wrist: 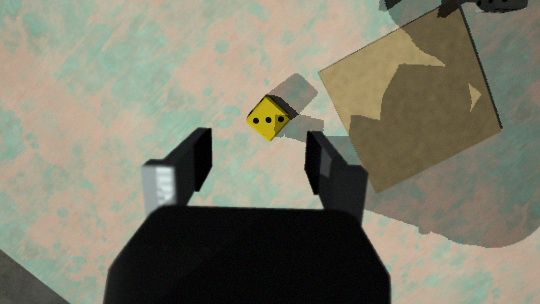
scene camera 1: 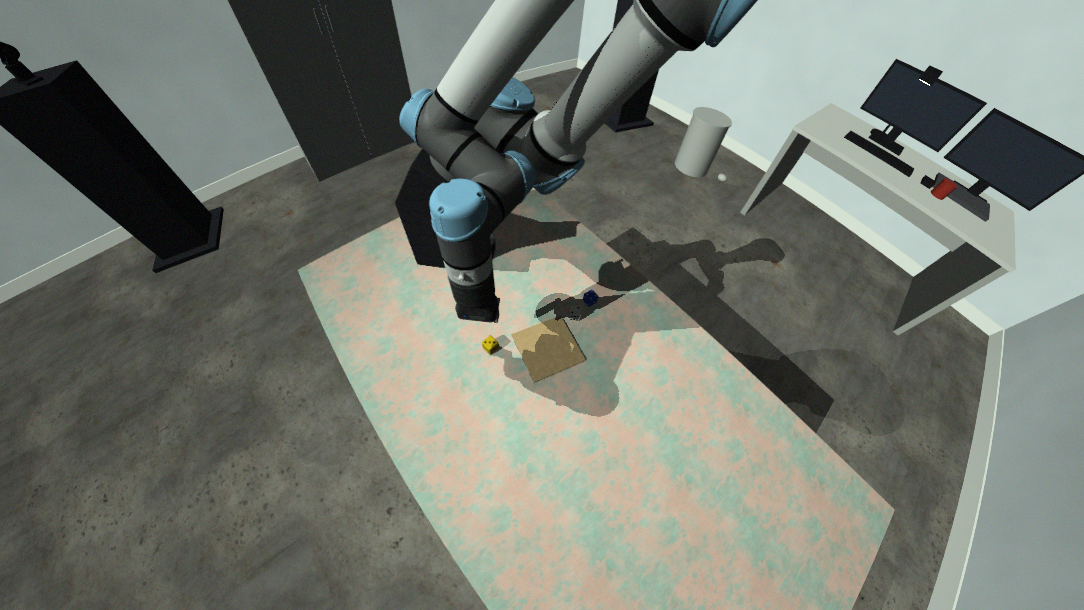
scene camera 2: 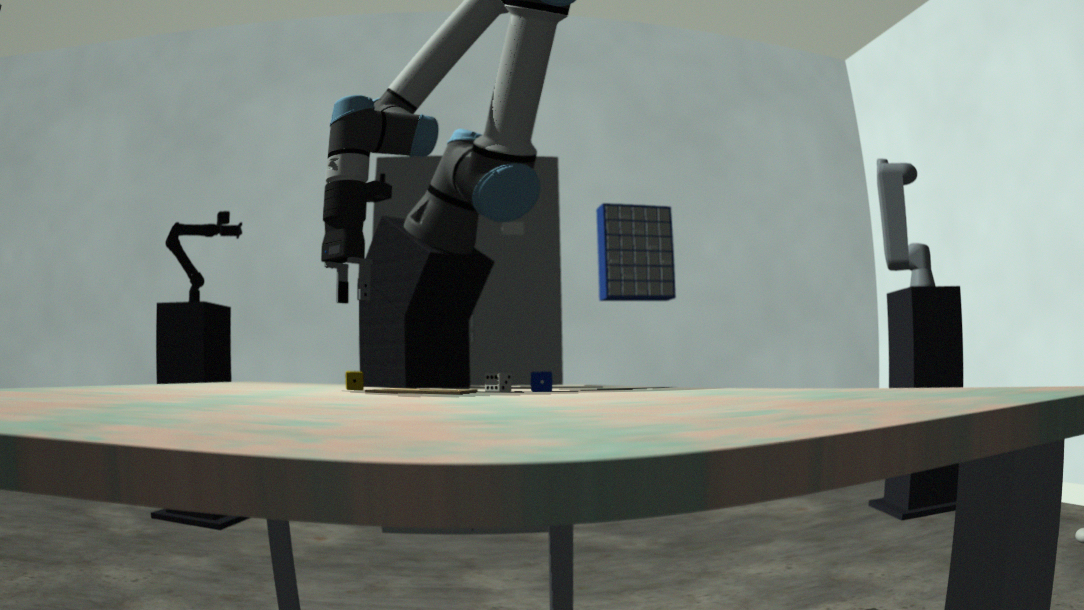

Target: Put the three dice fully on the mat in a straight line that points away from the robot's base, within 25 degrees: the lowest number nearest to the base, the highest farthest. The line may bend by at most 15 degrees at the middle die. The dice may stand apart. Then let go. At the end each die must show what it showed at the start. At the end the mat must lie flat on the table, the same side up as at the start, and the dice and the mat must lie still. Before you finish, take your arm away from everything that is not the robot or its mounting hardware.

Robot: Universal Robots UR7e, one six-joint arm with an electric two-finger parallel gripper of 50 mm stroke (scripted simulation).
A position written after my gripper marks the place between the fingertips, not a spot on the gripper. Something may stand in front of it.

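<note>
My gripper [scene camera 2: 352, 301] is visible; it also appears in scene camera 1 [scene camera 1: 483, 317] and in the wrist view [wrist: 259, 149]. A mat [scene camera 1: 547, 348] is visible as well, and the wrist view [wrist: 416, 97] includes it too.
</note>
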